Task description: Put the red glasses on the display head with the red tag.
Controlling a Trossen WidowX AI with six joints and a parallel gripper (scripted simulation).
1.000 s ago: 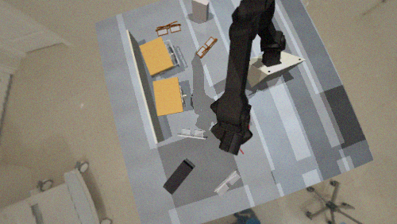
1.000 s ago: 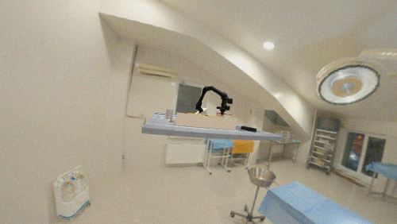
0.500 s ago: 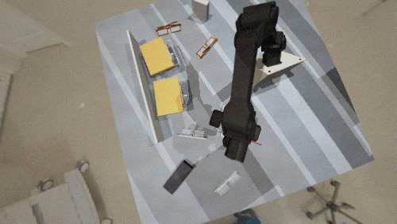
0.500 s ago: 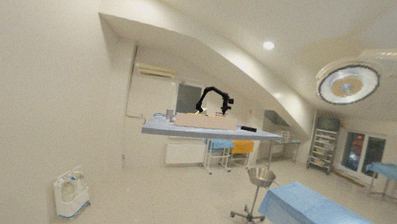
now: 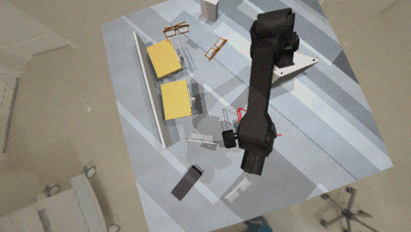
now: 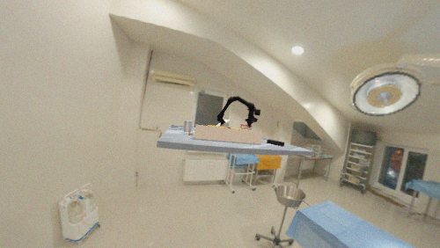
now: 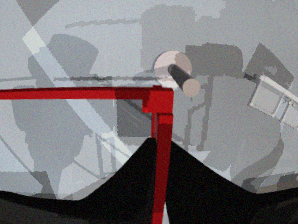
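Right now the round peg is 2 cm ahead of my gripper tip, 2 cm to the left of it and 10 cm below it. From my gripper tip the other things lie so: upright board: 37 cm ahead, 31 cm to the right, 7 cm below; then grey block: 69 cm to the right, 6 cm below; then dark case: 30 cm ahead, 18 cm to the left, 10 cm below.
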